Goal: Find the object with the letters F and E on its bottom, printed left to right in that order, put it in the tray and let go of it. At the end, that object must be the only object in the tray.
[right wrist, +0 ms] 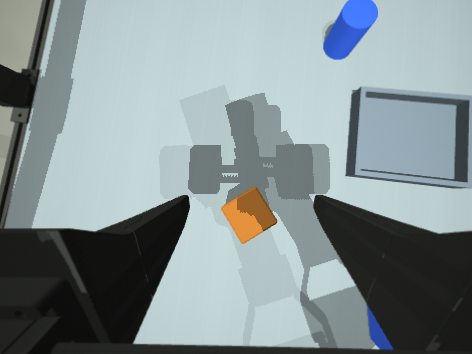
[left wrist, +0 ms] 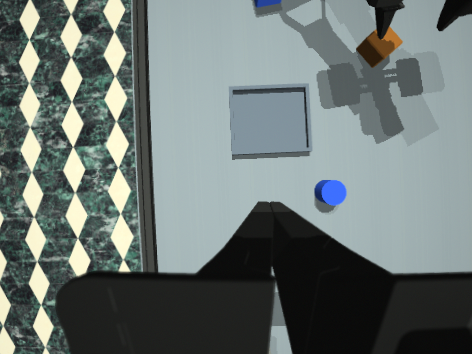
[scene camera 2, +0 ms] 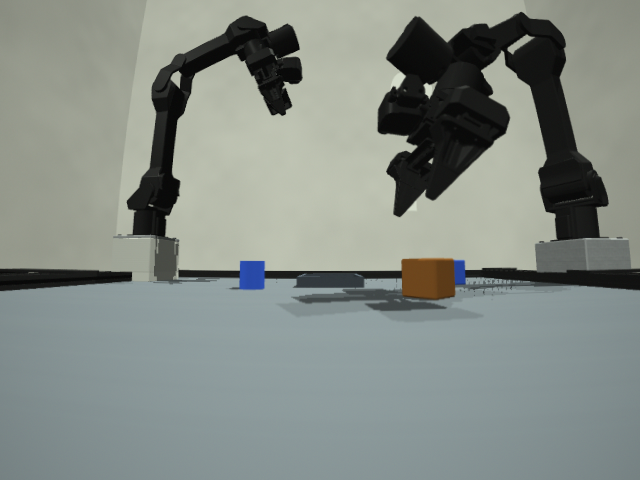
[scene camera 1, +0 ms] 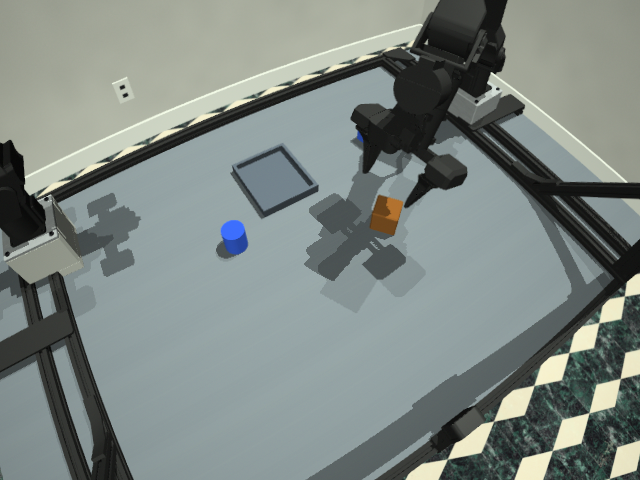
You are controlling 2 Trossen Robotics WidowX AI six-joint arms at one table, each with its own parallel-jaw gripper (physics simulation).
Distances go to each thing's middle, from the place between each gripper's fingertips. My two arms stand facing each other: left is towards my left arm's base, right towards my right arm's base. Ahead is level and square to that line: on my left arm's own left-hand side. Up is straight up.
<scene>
My right gripper is now 80 mm above the orange cube point(scene camera 2: 427, 278), 20 mm to the left of it and 10 mm short of it. From my right hand the other things lie so: tray point(scene camera 1: 274, 178): 180 mm ahead, 120 mm to the left, 100 mm below; then blue cylinder point(scene camera 2: 252, 273): 230 mm to the left, 80 mm below, 70 mm ahead.
Now: the blue cylinder 14 cm behind my left hand and 36 cm below it. Round my left hand: tray 4 cm behind, 11 cm to the right, 37 cm below; then orange cube 21 cm behind, 25 cm to the right, 36 cm below.
</scene>
